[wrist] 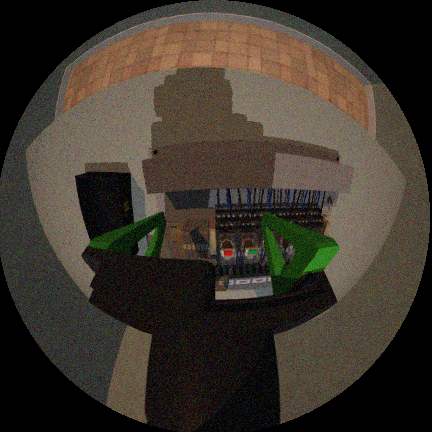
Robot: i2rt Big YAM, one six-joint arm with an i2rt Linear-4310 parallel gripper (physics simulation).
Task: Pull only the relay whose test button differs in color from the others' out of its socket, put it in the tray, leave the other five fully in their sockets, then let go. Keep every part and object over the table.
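Frame: origin at the arm's base, x down, y back, z left, level; millimetres.
Seen in the pictures: gripper, between the fingertips: [212, 216].
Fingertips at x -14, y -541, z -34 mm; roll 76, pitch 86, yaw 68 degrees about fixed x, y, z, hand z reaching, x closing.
Offsets run from my fingertips to a thing's middle. "spot": to the spot under its first point. Level surfaces: height alone.
A relay with a red test button {dz -15, dx +30, dy +62 mm} [228, 253] stands in the socket row, right of the image centre. Beside it on the right is a relay with a green test button {dz -45, dx +30, dy +62 mm} [252, 252]. Part of another relay {dz -106, dx +30, dy +63 mm} [287, 250] shows through the opening of the right green finger; its button is hard to make out. The other relays are hidden or unclear. My gripper [212, 216] is open and empty, its two green fingers wide apart. In the view, the red and green buttons lie between the fingers, nearer the right one. I cannot tell for sure which object is the tray.
A black box-like object {spot: dz +210, dx +75, dy +7 mm} [104, 205] with a small yellow mark stands at the left, beyond the left finger. A long raised duct {dz -68, dx +55, dy -37 mm} [210, 167] runs behind the sockets, with black and blue wires {spot: dz -53, dx +75, dy +10 mm} [250, 197] below it. The tabletop {dx +78 mm} [300, 110] bears the arm's shadow.
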